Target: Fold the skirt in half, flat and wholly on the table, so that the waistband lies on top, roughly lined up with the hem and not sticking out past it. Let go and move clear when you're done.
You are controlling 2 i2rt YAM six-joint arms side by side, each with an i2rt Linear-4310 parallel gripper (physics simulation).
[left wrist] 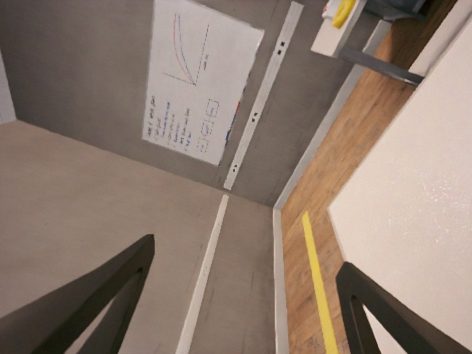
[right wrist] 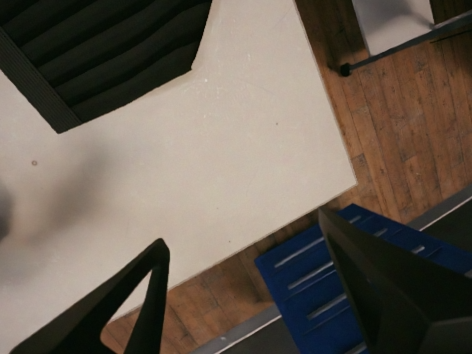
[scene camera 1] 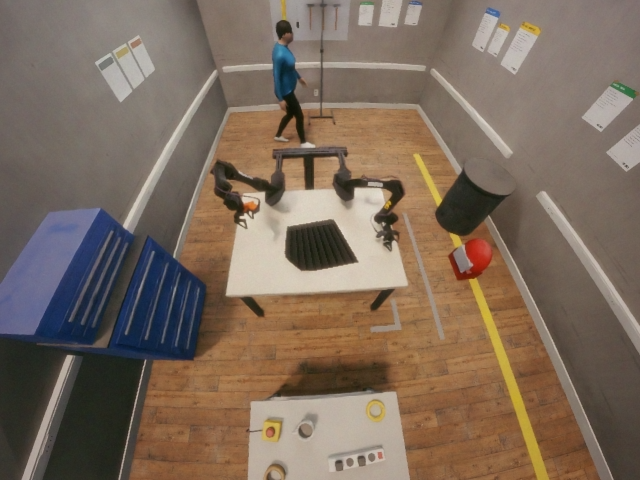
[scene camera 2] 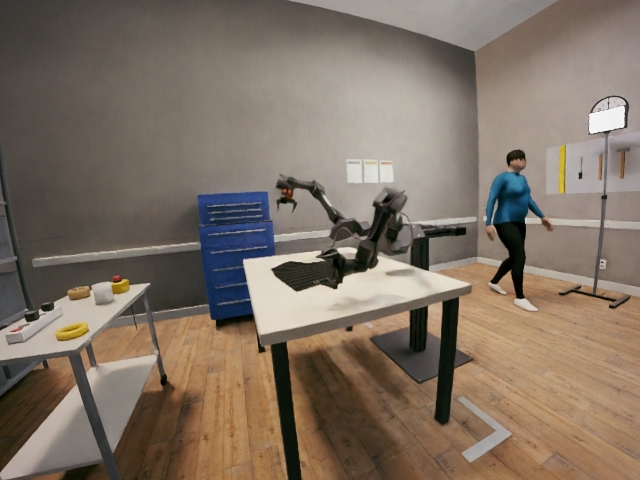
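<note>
The black pleated skirt (scene camera 1: 319, 245) (scene camera 2: 302, 274) (right wrist: 120, 45) lies on the white table (scene camera 1: 258, 273) (scene camera 2: 310, 322) (right wrist: 250, 150). Its ribbed waistband (right wrist: 32, 77) runs along the edge nearest the arm bases. The pleats run towards the opposite edge, and one corner there is cut off at a slant in scene camera 1. My left gripper (scene camera 1: 391, 241) (scene camera 2: 328, 271) (left wrist: 248, 256) is open and empty, near the table's right edge in scene camera 1, apart from the skirt. My right gripper (scene camera 1: 247, 220) (scene camera 2: 286, 209) (right wrist: 238, 230) is open and empty, raised near the left edge there.
The arm stand (scene camera 1: 309, 173) is at the table's far side in scene camera 1, where a person (scene camera 1: 284, 69) walks behind it. A blue tool cabinet (scene camera 1: 155, 304) (scene camera 2: 237, 268) stands at the left there, a dark bin (scene camera 1: 467, 206) at the right. A cart (scene camera 1: 330, 413) stands in front.
</note>
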